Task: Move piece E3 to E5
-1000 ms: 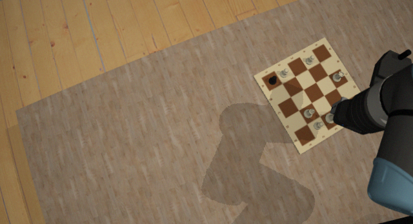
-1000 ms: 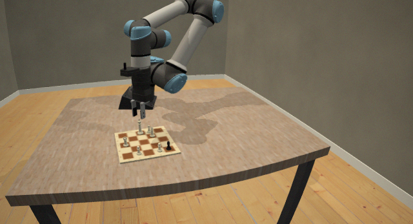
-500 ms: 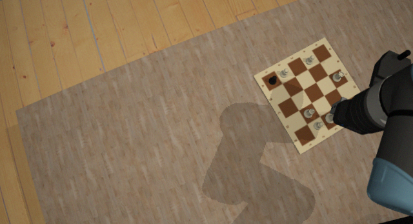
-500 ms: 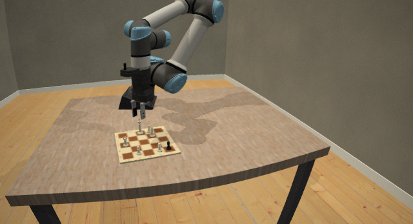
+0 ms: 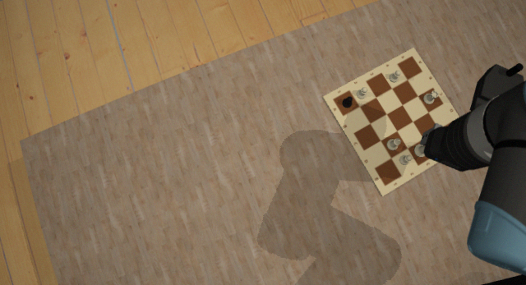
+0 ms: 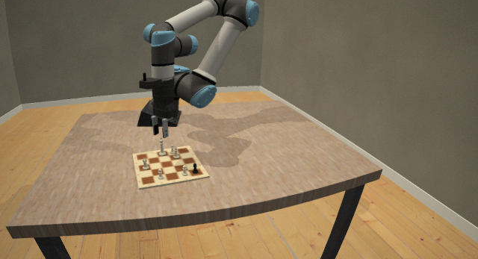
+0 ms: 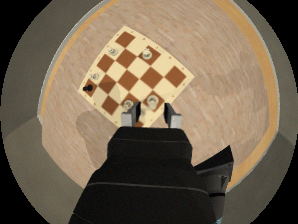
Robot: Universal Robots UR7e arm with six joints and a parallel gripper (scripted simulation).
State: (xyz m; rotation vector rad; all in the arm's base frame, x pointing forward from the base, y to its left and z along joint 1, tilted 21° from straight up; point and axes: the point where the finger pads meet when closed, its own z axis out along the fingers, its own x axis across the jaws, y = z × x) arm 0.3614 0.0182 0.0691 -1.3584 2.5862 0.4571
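Right now the white chess piece is 60 mm below my hand. Round my hand: chessboard (90 mm below, 70 mm ahead, 20 mm to the left); black pawn (120 mm to the left, 120 mm ahead, 80 mm below).
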